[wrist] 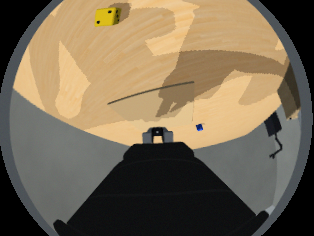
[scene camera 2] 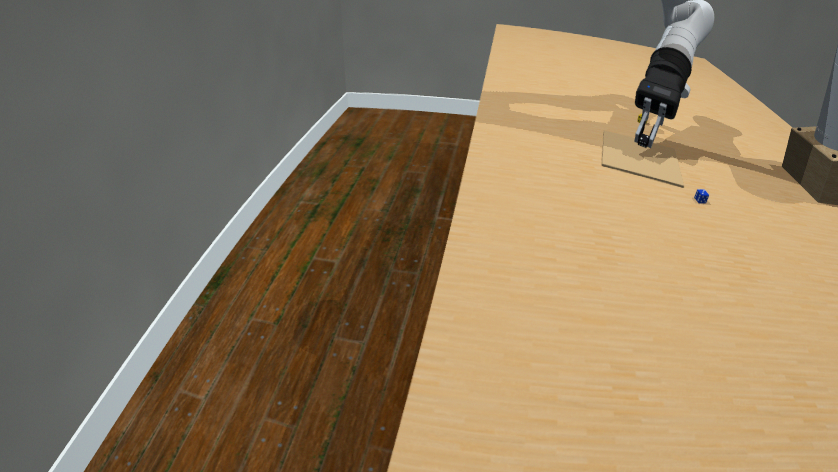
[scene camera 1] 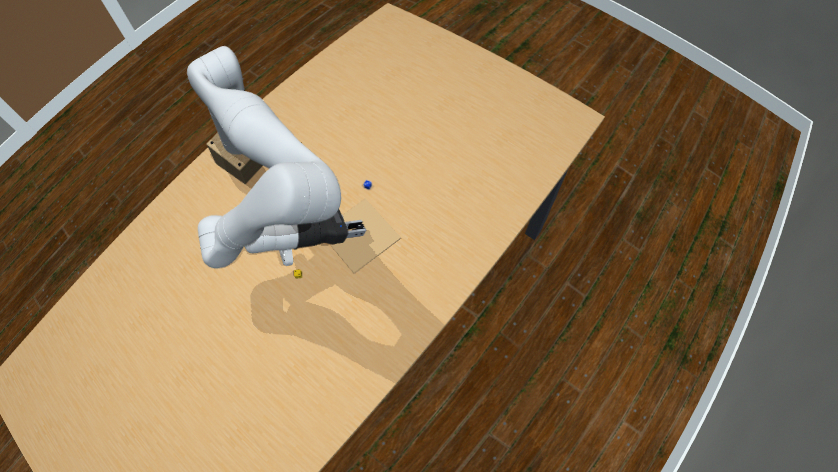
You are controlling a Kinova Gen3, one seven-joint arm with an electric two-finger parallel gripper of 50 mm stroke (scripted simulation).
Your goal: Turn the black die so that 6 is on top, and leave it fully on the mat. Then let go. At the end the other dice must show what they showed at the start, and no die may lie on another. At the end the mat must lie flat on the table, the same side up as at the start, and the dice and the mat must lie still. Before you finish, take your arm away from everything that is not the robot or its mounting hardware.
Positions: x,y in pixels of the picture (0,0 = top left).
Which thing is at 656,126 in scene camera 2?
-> The gripper.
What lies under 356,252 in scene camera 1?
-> A tan mat.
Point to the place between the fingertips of the gripper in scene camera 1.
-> At 362,227
